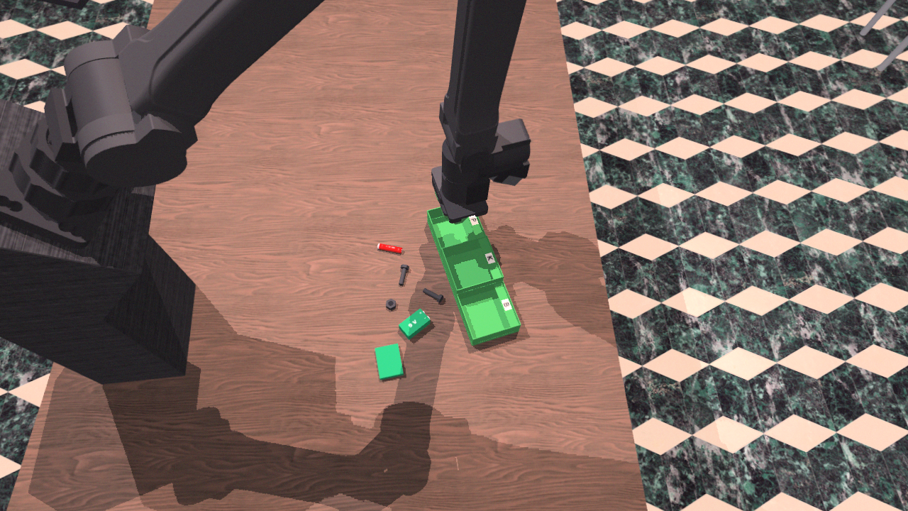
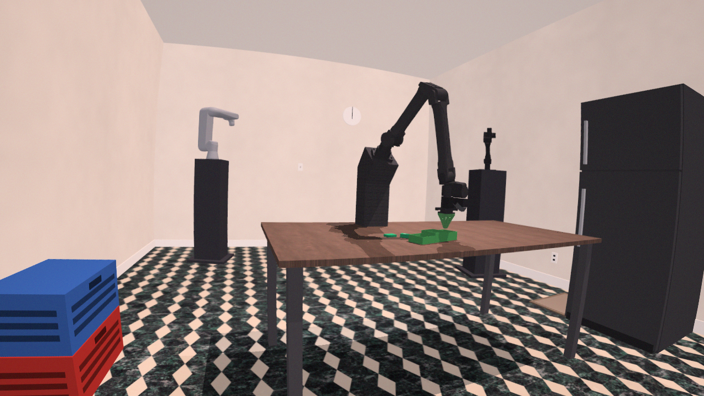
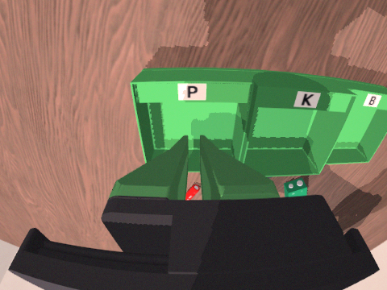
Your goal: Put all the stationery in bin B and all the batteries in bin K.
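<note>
The flat green pad is 26 cm to the right of my hand, 6 cm below it and 6 cm behind it. Round my hand: red cylindrical battery (11 cm behind, 6 cm to the right, 6 cm below); black nut (16 cm to the right, 8 cm behind, 6 cm below); joined green bins (7 cm to the right, 4 cm below, 4 cm ahead).
</note>
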